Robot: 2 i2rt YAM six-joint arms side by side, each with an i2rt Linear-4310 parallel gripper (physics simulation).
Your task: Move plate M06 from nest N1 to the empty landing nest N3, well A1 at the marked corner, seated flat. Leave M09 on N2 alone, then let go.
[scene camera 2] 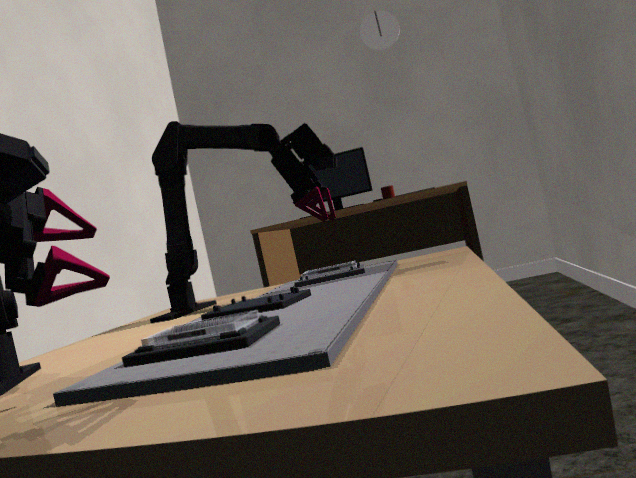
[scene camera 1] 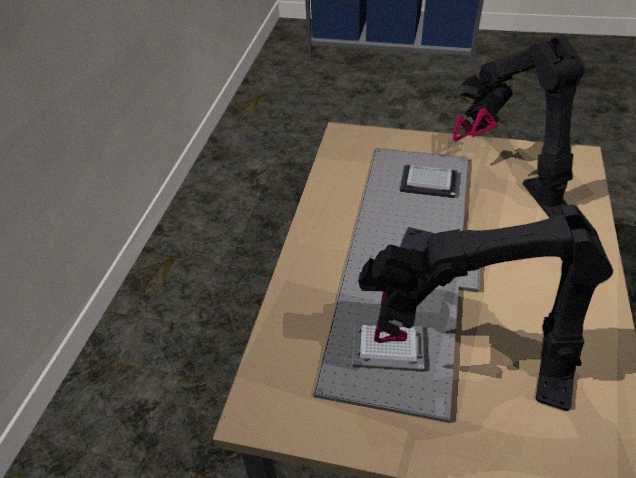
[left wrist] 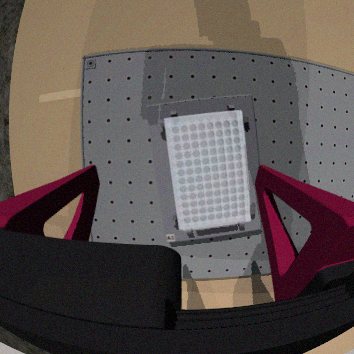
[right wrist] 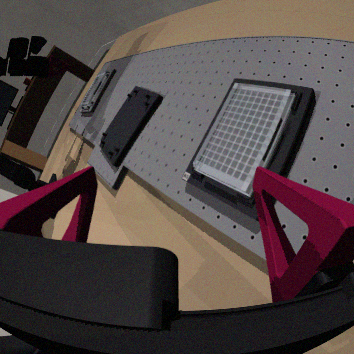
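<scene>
A white well plate (scene camera 1: 385, 351) (scene camera 2: 334, 267) (left wrist: 210, 170) (right wrist: 95, 95), apparently M06, sits in its nest (left wrist: 205, 104), with an A1 tag at one corner. Its label is unreadable. A clearer plate (scene camera 1: 429, 177) (scene camera 2: 200, 328) (right wrist: 240, 130), apparently M09, sits in the nest at the board's other end. The dark empty nest (scene camera 1: 417, 236) (scene camera 2: 262, 303) (right wrist: 132, 122) lies between; the left arm partly hides it in scene camera 1. My left gripper (scene camera 1: 391, 337) (scene camera 2: 324, 218) (left wrist: 176, 173) is open above the white plate, which appears nearer its right-hand finger. My right gripper (scene camera 1: 464, 137) (scene camera 2: 101, 255) (right wrist: 174, 175) is open, beside the board.
The nests stand on a grey perforated board (scene camera 1: 385, 395) (scene camera 2: 308, 339) (left wrist: 115, 125) (right wrist: 180, 75) on a wooden table (scene camera 1: 287, 411) (scene camera 2: 462, 334). The left arm (scene camera 1: 503, 244) reaches across the board. A desk with a monitor (scene camera 2: 349, 172) and a red cup (scene camera 2: 387, 192) stands behind.
</scene>
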